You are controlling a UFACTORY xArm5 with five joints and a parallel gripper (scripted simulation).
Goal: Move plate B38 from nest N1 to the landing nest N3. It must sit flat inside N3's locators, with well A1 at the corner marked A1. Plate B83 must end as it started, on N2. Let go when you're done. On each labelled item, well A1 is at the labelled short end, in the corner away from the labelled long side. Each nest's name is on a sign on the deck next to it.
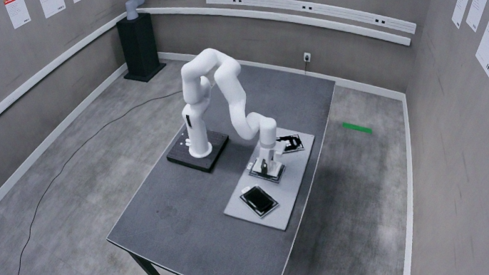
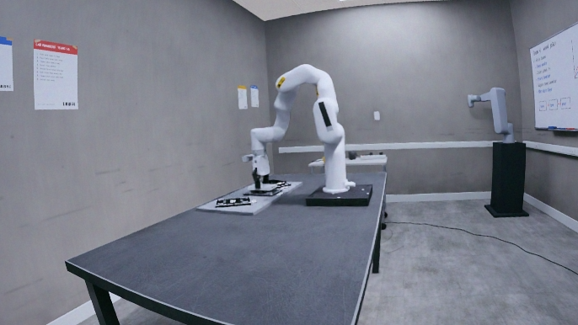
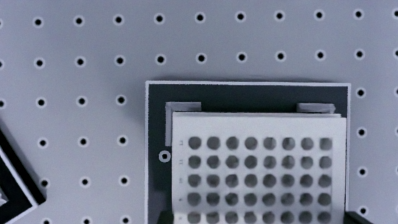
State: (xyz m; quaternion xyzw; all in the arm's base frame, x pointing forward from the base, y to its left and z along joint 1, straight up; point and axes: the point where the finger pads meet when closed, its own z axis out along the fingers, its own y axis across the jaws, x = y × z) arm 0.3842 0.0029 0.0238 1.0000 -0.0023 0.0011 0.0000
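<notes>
The white plate lies 10 mm below my hand. The rest, counted from my hand: dark-framed nest (40 mm ahead, 220 mm to the left, 40 mm below); black plate (30 mm ahead, 200 mm to the right, 30 mm below).
</notes>
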